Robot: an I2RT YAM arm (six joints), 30 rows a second.
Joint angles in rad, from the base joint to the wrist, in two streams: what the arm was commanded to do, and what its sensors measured. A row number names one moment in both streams.
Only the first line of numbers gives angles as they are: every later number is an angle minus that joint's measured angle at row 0.
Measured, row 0:
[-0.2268 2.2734 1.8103 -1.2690 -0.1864 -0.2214]
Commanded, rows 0 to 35:
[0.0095 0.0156 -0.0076 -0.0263 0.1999 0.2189]
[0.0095 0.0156 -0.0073 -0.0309 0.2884 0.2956]
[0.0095 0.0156 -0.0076 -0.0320 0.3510 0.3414]
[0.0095 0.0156 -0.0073 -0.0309 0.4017 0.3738]
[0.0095 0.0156 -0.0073 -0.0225 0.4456 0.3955]
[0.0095 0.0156 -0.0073 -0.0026 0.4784 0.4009]
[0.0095 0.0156 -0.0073 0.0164 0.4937 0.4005]
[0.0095 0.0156 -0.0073 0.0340 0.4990 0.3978]
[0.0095 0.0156 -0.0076 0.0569 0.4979 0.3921]
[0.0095 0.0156 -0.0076 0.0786 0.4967 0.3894]
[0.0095 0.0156 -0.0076 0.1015 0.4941 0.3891]
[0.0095 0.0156 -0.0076 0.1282 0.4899 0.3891]
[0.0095 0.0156 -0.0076 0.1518 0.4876 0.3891]
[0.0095 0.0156 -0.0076 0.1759 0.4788 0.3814]
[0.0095 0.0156 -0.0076 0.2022 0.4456 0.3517]
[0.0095 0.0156 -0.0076 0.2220 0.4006 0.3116]
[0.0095 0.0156 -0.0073 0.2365 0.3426 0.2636]
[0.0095 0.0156 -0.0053 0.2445 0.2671 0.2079]
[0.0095 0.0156 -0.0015 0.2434 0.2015 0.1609]
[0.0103 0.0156 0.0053 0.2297 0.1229 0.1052]
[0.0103 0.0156 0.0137 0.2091 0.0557 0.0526]
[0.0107 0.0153 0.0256 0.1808 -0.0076 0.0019]
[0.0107 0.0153 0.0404 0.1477 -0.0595 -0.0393]
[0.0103 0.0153 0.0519 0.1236 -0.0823 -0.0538]
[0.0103 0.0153 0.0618 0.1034 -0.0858 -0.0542]
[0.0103 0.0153 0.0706 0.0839 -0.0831 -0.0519]
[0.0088 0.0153 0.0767 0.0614 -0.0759 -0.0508]
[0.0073 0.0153 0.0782 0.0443 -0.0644 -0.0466]
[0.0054 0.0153 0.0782 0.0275 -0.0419 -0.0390]
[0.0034 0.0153 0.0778 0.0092 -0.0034 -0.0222]
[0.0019 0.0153 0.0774 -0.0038 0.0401 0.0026]
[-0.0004 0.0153 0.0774 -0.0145 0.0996 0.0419]
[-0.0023 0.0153 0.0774 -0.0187 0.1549 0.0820]
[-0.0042 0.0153 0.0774 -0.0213 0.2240 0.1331]
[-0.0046 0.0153 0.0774 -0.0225 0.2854 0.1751]
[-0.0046 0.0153 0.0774 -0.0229 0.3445 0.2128]
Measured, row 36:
[0.0038 0.0038 0.0496 -0.0187 0.1298 0.0698]
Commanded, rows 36 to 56:
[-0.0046 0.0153 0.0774 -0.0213 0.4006 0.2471]
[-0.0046 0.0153 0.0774 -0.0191 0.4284 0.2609]
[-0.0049 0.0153 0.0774 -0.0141 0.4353 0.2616]
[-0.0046 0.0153 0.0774 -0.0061 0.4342 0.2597]
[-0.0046 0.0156 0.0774 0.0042 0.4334 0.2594]
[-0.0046 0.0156 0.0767 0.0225 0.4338 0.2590]
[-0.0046 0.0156 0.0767 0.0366 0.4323 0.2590]
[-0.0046 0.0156 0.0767 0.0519 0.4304 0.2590]
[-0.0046 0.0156 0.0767 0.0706 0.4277 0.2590]
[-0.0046 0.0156 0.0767 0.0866 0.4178 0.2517]
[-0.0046 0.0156 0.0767 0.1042 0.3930 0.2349]
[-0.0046 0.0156 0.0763 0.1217 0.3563 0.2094]
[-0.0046 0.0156 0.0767 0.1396 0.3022 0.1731]
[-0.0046 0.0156 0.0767 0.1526 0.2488 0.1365]
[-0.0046 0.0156 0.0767 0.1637 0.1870 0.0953]
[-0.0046 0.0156 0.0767 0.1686 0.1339 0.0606]
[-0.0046 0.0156 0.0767 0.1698 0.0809 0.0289]
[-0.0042 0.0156 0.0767 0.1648 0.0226 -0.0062]
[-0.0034 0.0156 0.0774 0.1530 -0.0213 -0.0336]
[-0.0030 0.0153 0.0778 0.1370 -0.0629 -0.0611]
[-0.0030 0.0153 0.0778 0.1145 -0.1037 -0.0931]
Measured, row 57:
[-0.0027 0.0050 0.0526 0.1454 0.1229 0.0541]
